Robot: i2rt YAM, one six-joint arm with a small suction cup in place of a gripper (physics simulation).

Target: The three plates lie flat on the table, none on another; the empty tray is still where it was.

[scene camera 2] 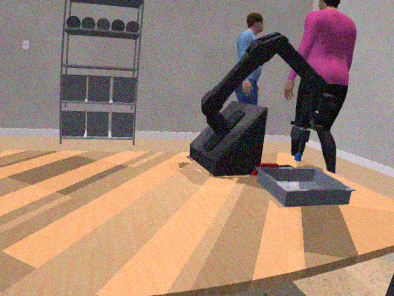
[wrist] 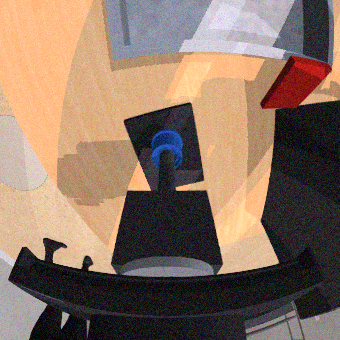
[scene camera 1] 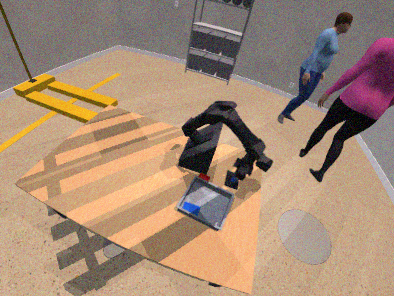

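Seen in the pictures: hand at its tool point: [scene camera 2: 297, 160] [wrist: 166, 142] [scene camera 1: 233, 180]; arm's base at its link origin: [scene camera 2: 224, 130] [scene camera 1: 199, 141].
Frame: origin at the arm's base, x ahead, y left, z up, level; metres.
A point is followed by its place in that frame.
My suction cup [scene camera 1: 233, 180] [scene camera 2: 298, 157] [wrist: 167, 145] is open; it hangs low over the black plate [scene camera 1: 228, 183] @(x 0.139, y 0.244, z -0.131 m) [scene camera 2: 286, 166] @(x 0.065, y 0.274, z -0.132 m) [wrist: 191, 160] @(x 0.078, y 0.237, z -0.132 m), apart from it. The black plate lies flat on the table behind the tray. The grey tray [scene camera 1: 223, 213] @(x 0.336, y 0.244, z -0.138 m) [scene camera 2: 320, 198] @(x 0.418, y 0.118, z -0.119 m) [wrist: 150, 56] @(x 0.222, y 0.248, z -0.091 m) stands upright on the table. A blue plate [scene camera 1: 191, 208] @(x 0.367, y 0.072, z -0.128 m) shows inside the tray in its front left corner in scene camera 1; the tray wall hides it in scene camera 2. A red plate [scene camera 1: 204, 177] @(x 0.183, y 0.091, z -0.084 m) [scene camera 2: 267, 165] @(x 0.195, y 0.076, z -0.083 m) [wrist: 297, 82] @(x 0.169, y 0.097, z -0.097 m) looks tilted beside the tray's back left corner; the frames do not clearly show whether it touches the tray.
My black arm base [scene camera 1: 196, 156] @(x 0.118, y 0.013, z -0.007 m) [scene camera 2: 240, 145] @(x 0.119, y 0.005, z -0.031 m) stands behind and left of the tray. The table edge [scene camera 1: 255, 240] @(x 0.435, y 0.436, z -0.141 m) is right of the tray. Two people [scene camera 1: 317, 52] [scene camera 1: 367, 82] stand on the floor behind the table, and a shelf rack [scene camera 2: 62, 95] stands by the wall.
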